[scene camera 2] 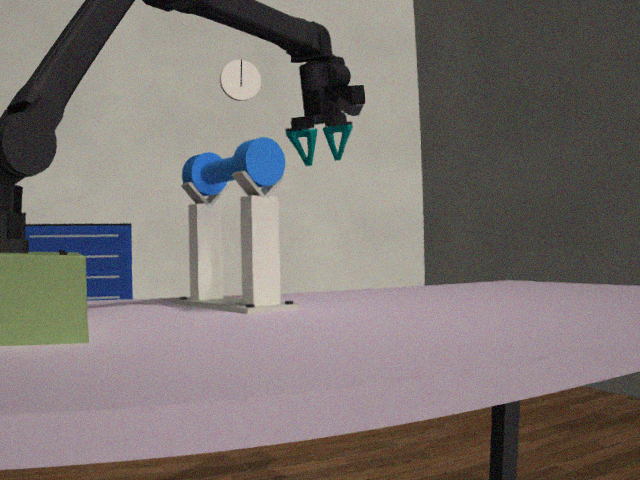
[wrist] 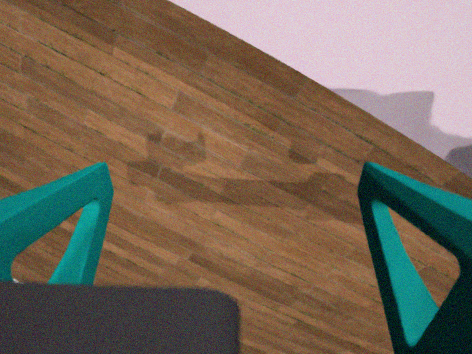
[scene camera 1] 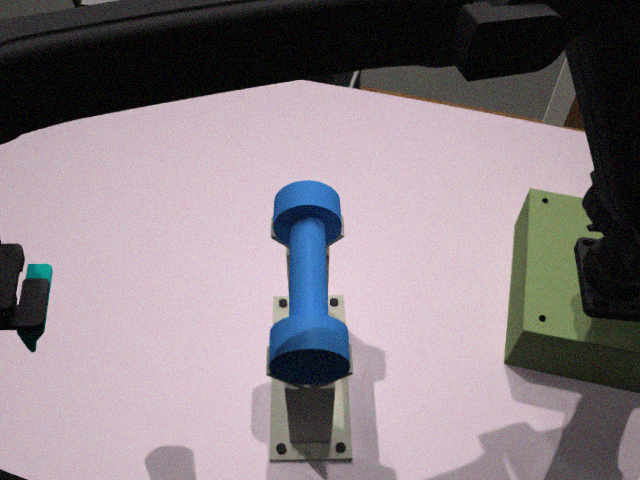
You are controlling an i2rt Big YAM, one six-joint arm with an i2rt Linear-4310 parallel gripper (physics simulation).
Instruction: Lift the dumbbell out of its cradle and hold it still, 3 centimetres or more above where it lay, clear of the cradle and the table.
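Places are measured from the arm's base along level axes (x left, y ahead, z down), in millimetres.
Pixels of known places: gripper, fingertip midpoint: (scene camera 2: pixel 323 163) (wrist: pixel 235 176); arm's base, origin of the base link: (scene camera 1: pixel 609 281).
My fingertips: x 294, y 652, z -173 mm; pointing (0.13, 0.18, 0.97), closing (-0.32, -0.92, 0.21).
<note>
Ahead of a thing's pixels: the offset from my fingertips to its top centre. Level surfaces: height alone.
A blue dumbbell {dz +6, dx -151, dy -270 mm} (scene camera 1: pixel 308 268) (scene camera 2: pixel 222 169) lies with its two round heads in the V-shaped rests of a pale cradle {dz +59, dx -151, dy -270 mm} (scene camera 1: pixel 276 423) (scene camera 2: pixel 261 253), on two tall posts above the table. My gripper (scene camera 2: pixel 323 161) (wrist: pixel 235 176) is open and empty, its teal fingers pointing down. In scene camera 2 it appears to the right of the dumbbell, with its fingertips near the height of the dumbbell's heads. In scene camera 1 part of one teal finger shows at the left edge, well apart from the dumbbell. The dumbbell does not show in the wrist view.
The arm's base stands on a green block (scene camera 1: pixel 555 268) (scene camera 2: pixel 43 299) on the pink table {dz +267 mm} (scene camera 1: pixel 170 258) (scene camera 2: pixel 387 351) (wrist: pixel 320 40). The dark arm spans above the table. Wooden floor (wrist: pixel 225 125) and the table's edge show below the gripper in the wrist view. A blue panel (scene camera 2: pixel 111 248) stands behind.
</note>
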